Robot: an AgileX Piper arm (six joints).
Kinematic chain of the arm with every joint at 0, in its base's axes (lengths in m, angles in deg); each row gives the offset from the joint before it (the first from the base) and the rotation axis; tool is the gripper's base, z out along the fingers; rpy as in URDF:
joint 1: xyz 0 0 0.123 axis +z
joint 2: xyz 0 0 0 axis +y
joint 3: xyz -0.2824 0 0.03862 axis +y
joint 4: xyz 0.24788 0 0.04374 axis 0.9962 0 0.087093
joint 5: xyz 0 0 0 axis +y
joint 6: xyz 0.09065 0 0.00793 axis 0.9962 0 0.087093
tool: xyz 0 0 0 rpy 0 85.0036 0
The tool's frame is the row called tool.
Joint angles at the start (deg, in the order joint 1, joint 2, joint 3, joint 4, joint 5, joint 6):
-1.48, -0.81, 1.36, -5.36, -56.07, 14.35
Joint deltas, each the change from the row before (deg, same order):
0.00, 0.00, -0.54, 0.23, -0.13, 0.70
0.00, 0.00, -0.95, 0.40, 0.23, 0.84
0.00, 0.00, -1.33, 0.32, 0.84, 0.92
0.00, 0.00, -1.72, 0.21, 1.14, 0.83
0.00, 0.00, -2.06, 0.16, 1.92, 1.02
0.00, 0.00, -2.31, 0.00, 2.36, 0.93
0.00, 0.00, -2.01, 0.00, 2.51, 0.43
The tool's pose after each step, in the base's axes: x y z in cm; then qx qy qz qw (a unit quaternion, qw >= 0). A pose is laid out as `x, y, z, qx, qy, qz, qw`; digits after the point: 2 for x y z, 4 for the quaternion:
0.90, 0.65, 28.08, -0.0060, 0.2520, 0.0996, 0.9626
0.72, 0.60, 28.54, -0.0017, 0.2456, 0.1076, 0.9634
0.54, 0.56, 29.16, 0.0024, 0.2411, 0.1157, 0.9636
0.28, 0.53, 29.94, 0.0054, 0.2359, 0.1227, 0.9640
0.03, 0.51, 30.82, 0.0090, 0.2343, 0.1307, 0.9633
-0.27, 0.50, 31.79, 0.0116, 0.2346, 0.1373, 0.9623
-0.49, 0.48, 32.59, 0.0139, 0.2386, 0.1395, 0.9610

